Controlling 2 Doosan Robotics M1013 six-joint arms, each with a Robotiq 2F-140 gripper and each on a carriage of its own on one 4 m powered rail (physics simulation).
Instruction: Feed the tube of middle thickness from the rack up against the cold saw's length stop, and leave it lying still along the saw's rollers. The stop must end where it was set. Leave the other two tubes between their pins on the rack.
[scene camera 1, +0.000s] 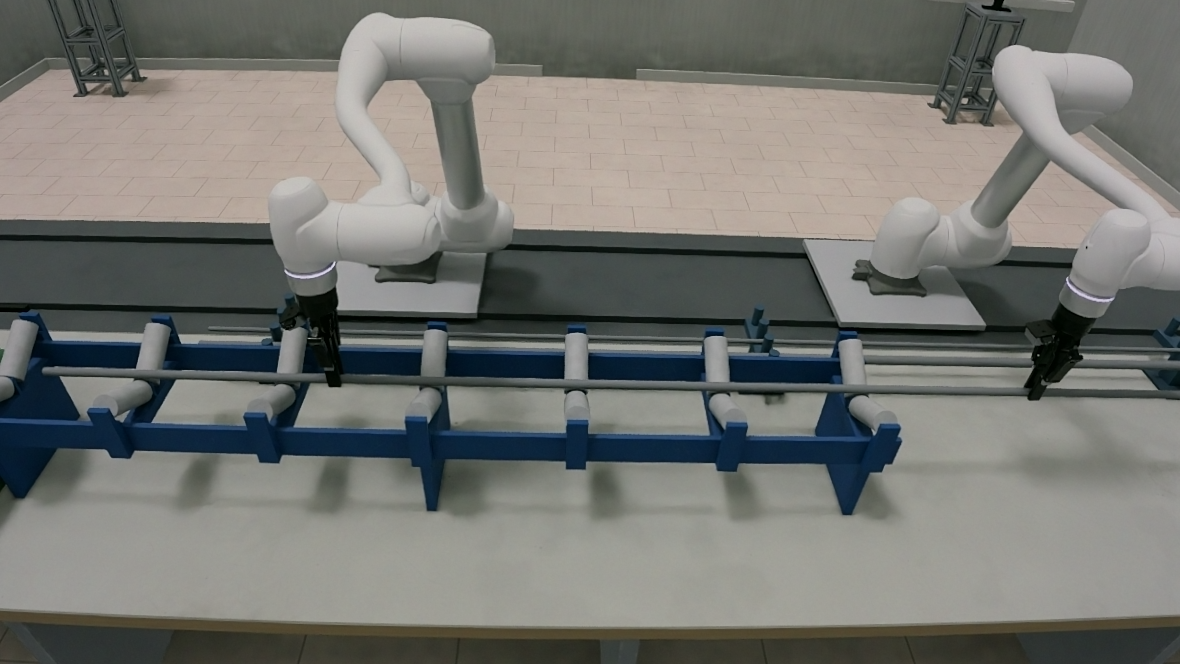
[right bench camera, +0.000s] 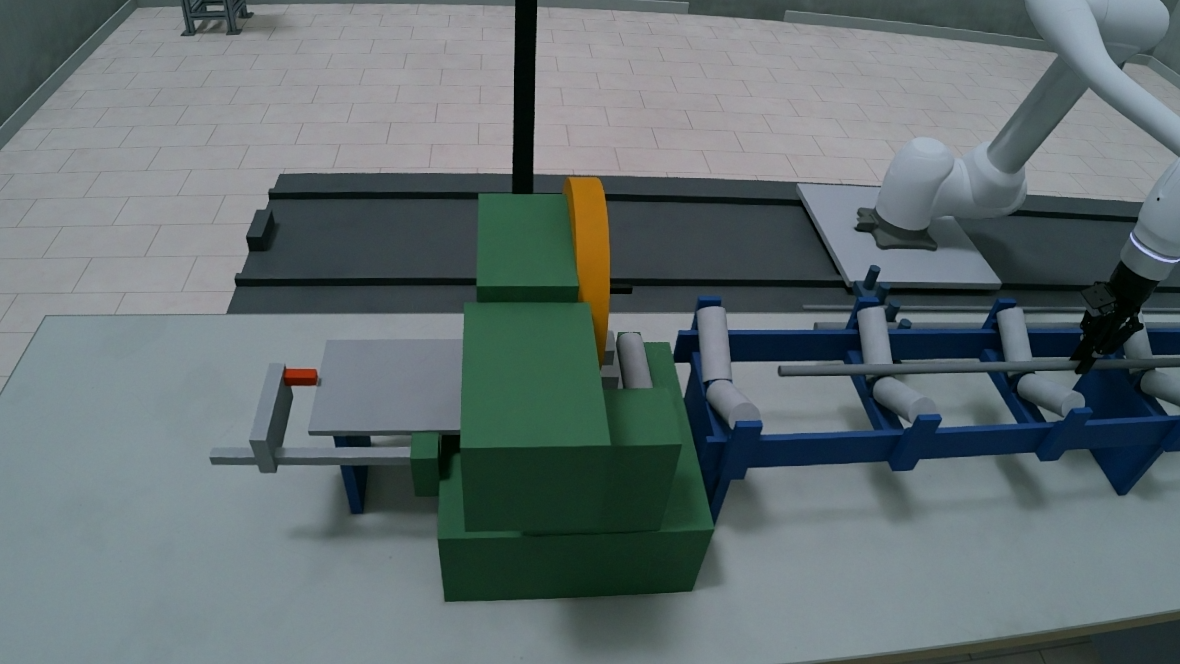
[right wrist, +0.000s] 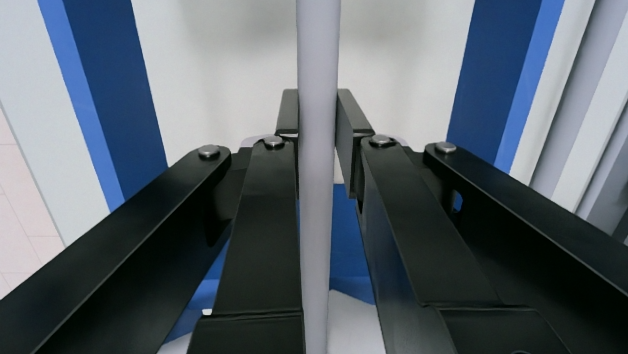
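Observation:
A long grey tube (scene camera 1: 495, 381) (right bench camera: 948, 368) (right wrist: 318, 60) runs over the V-shaped rollers of the blue roller stand; its near-saw end is right of the saw in the right bench camera. My right gripper (scene camera 1: 332, 379) (right bench camera: 1082, 367) (right wrist: 316, 113) is shut on this tube, between two roller pairs. My left gripper (scene camera 1: 1036, 394) is shut on the same tube beyond the stand's right end. A thin tube (scene camera 1: 948, 345) (right bench camera: 825, 308) and a thicker tube (scene camera 1: 948, 360) (right bench camera: 835, 325) lie behind on the rack, whose pins partly show. The length stop (right bench camera: 301, 377) has a red tip.
The green cold saw (right bench camera: 532, 371) with its orange guard (right bench camera: 590, 264) stands between the stop and the blue roller stand (scene camera 1: 495, 446) (right bench camera: 973, 441). A grey outfeed plate (right bench camera: 387, 384) lies left of the saw. The rail (scene camera 1: 618, 280) (right bench camera: 701, 239) runs behind the bench.

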